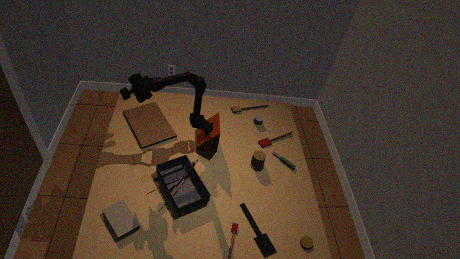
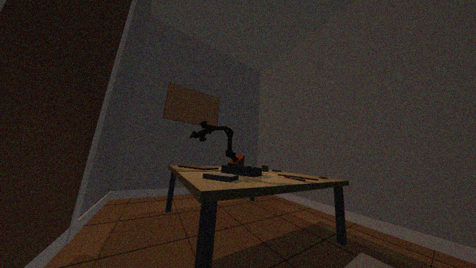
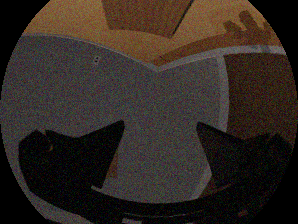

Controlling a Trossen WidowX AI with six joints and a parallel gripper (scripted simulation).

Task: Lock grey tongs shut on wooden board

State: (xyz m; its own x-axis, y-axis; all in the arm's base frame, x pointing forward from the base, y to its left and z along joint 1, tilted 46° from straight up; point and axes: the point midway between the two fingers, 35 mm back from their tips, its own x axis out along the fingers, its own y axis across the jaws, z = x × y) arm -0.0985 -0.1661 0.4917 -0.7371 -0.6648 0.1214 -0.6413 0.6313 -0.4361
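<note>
Right now the dark roasting tin is 48 cm ahead of my gripper tip, 33 cm to the left of it and 28 cm below it. The rest, counted from my gripper tip: wooden board 31 cm below, 10 cm to the left, 1 cm ahead; then white block 70 cm ahead, 30 cm below, 2 cm to the left; then red spatula 94 cm to the left, 31 cm below, 10 cm ahead.
</note>
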